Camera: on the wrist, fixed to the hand. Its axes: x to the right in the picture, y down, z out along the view.
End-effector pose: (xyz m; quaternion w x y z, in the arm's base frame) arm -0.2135 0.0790 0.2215 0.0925 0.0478 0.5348 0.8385
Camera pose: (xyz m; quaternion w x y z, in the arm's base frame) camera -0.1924 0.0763 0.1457 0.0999 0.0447 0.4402 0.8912
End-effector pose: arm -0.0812 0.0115 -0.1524 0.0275 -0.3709 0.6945 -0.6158
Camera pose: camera -0.0485 0.0504 -0.0922 0.0066 0.3754 -0.7574 0.5342
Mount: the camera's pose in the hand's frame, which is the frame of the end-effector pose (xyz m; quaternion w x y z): -0.0198 -0.0698 -0.0307 0.9941 -0.1082 -0.0076 0.0015
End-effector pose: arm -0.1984 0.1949 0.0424 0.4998 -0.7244 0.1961 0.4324
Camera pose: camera -0.1461 0.1941 0.1013 0.4193 -0.7706 0.1454 0.4573
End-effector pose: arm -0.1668 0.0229 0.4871 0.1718 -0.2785 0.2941 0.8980
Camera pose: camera -0.1060 0.0545 0.4482 0.1415 -0.2882 0.1943 0.9269
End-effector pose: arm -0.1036 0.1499 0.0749 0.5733 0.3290 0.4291 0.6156
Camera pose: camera -0.0991 0.1239 0.0007 0.6079 0.2703 0.3551 0.6568
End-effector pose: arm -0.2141 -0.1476 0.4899 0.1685 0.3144 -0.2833 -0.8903
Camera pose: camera -0.1877 -0.0957 0.4368 0.2007 0.2871 -0.1870 -0.9178
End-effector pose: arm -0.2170 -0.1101 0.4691 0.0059 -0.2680 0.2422 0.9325
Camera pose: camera -0.1750 -0.0601 0.4251 0.0227 0.2596 -0.1402 -0.9552
